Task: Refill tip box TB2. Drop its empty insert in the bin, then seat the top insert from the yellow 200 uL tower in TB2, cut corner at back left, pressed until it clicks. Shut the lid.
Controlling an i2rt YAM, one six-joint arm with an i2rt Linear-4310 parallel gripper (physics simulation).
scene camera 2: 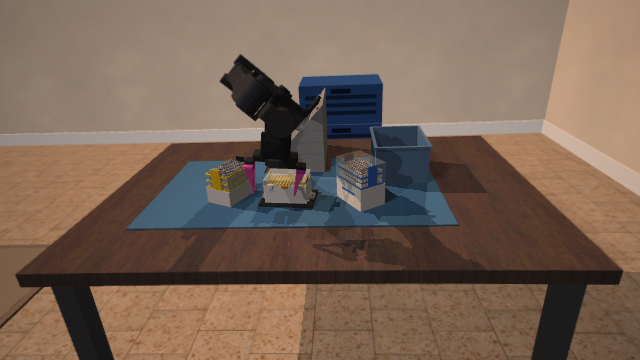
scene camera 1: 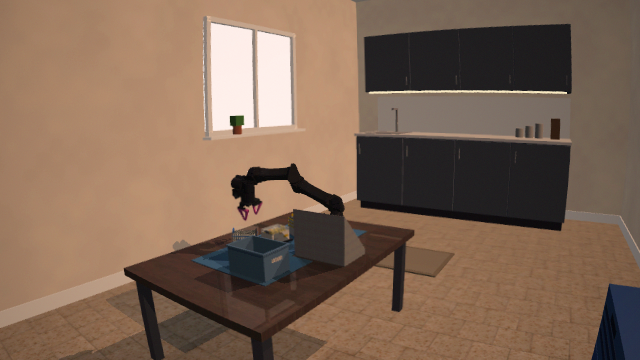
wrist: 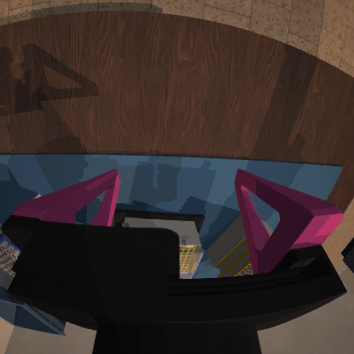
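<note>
TB2, a white box [scene camera 1: 275,232] [scene camera 2: 287,194] [wrist: 187,230], stands on a dark base plate. A yellow insert [scene camera 2: 285,178] [wrist: 187,257] shows inside it; the lid's state is unclear. The yellow tower [scene camera 1: 291,220] [scene camera 2: 229,194] [wrist: 231,237], with stacked yellow inserts of tips on a white base, stands turned to the left of the box in scene camera 2. My gripper [scene camera 1: 251,216] [scene camera 2: 274,193] [wrist: 176,175] is open and empty, fingers down, above the table. In scene camera 2 its fingers overlap the tower's right side and the box's front. The arm hides part of the box in the wrist view.
The bin [scene camera 1: 257,261] [scene camera 2: 410,162] [wrist: 37,317] stands at the back right in scene camera 2. A blue-striped tower [scene camera 2: 362,196] [wrist: 7,256] stands between it and the box. A grey wedge-shaped block [scene camera 1: 320,237] [scene camera 2: 315,150] stands behind. A blue mat [scene camera 2: 165,210] lies under the boxes.
</note>
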